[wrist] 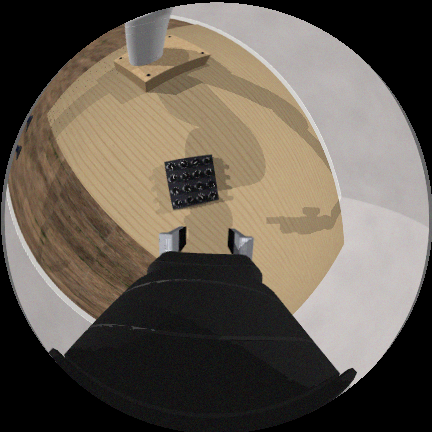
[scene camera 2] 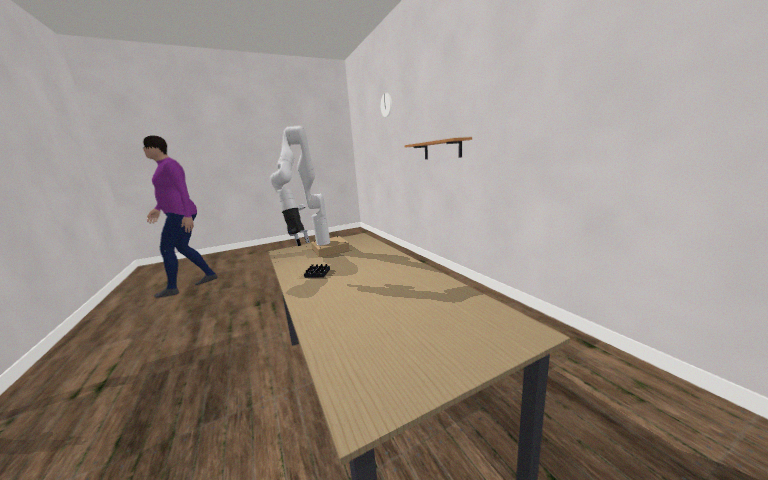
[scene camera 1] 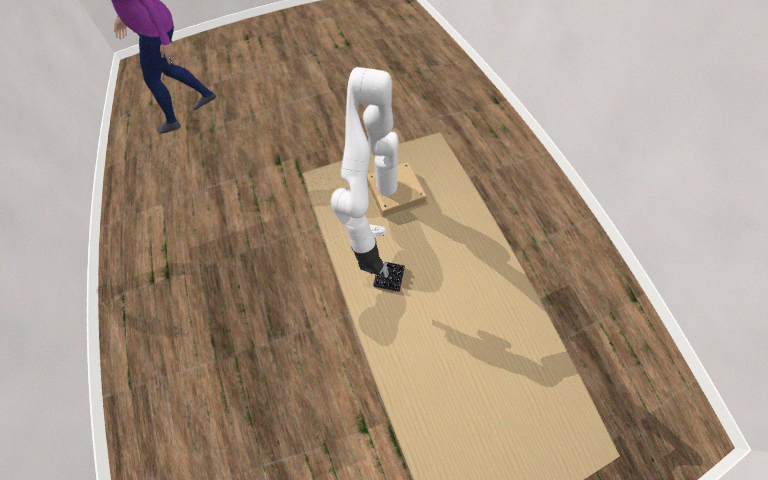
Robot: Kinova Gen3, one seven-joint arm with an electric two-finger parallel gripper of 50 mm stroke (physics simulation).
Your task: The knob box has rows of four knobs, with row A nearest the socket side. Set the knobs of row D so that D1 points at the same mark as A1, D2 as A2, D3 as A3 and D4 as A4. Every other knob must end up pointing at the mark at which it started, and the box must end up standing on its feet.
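Where they show: gripper, between the fingertips: (wrist: 206, 236) (scene camera 2: 303, 244) (scene camera 1: 379, 273); arm's base, origin of its link: (wrist: 145, 56) (scene camera 2: 323, 243) (scene camera 1: 387, 186).
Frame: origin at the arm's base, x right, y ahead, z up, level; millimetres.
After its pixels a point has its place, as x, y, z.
Observation:
The black knob box (scene camera 1: 389, 277) @(66, 411, -32) (scene camera 2: 316, 271) @(68, 447, -24) (wrist: 192, 182) @(66, 405, -33) lies flat on the table with its knobs facing up. The wrist view shows its knobs in a grid of rows of four. The knob pointers, the row letters and the sockets are too small there to read, so I cannot tell which edge is row A. Its feet are hidden underneath. My gripper (scene camera 2: 303, 241) @(111, 448, 131) (wrist: 206, 236) @(111, 448, 131) is open and empty. It is above the table, raised clear of the box, and in the wrist view its fingertips show below the box's near edge. In scene camera 1 the gripper overlaps the box's upper left part.
The box stands on the long wooden table (scene camera 1: 481, 396) @(-185, 930, -55) (scene camera 2: 430, 350) @(-239, 1193, -55) (wrist: 115, 135) @(159, 194, -55). The arm's wooden base block (scene camera 1: 404, 204) @(-59, 99, -11) (scene camera 2: 334, 249) @(-61, 100, -24) (wrist: 175, 70) @(-49, 102, -24) is behind the box. A person (scene camera 1: 152, 62) (scene camera 2: 172, 198) in a purple top is on the floor left of the table. A shelf (scene camera 2: 438, 142) hangs on the wall.

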